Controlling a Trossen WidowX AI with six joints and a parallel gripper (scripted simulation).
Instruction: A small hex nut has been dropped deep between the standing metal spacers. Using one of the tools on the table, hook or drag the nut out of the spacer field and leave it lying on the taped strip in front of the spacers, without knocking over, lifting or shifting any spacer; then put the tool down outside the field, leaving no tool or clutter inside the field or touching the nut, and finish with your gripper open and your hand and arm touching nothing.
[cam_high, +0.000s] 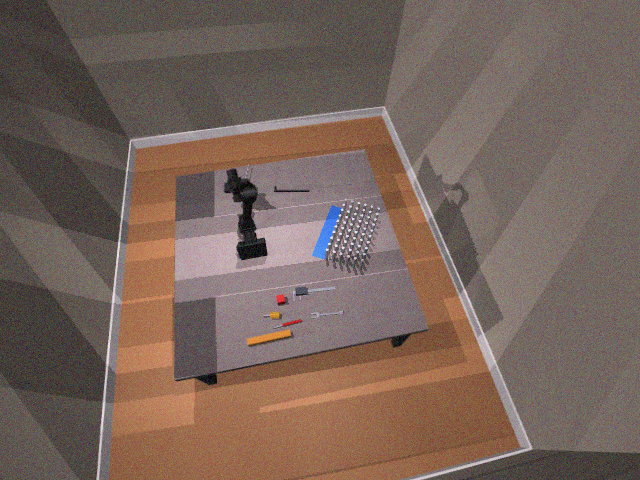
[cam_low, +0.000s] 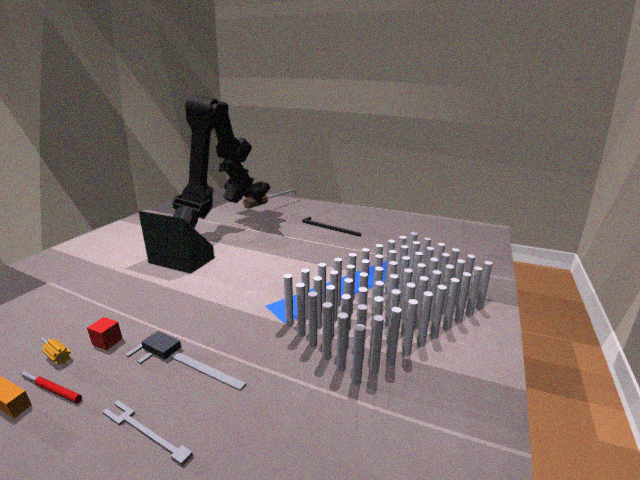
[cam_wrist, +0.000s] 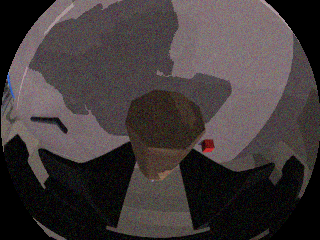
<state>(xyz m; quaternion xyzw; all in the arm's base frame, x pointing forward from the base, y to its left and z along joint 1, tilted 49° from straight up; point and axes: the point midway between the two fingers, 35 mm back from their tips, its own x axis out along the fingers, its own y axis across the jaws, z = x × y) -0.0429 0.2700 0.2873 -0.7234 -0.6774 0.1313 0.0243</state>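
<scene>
My gripper tip is 2 cm short of the brown-handled tool and 10 cm to the right of it. Also, from my gripper tip: yellow piece (13 cm ahead, 83 cm to the right, 2 cm below); blue taped strip (49 cm ahead, 35 cm to the right, 4 cm below); red cube (18 cm ahead, 75 cm to the right, 2 cm below).
</scene>
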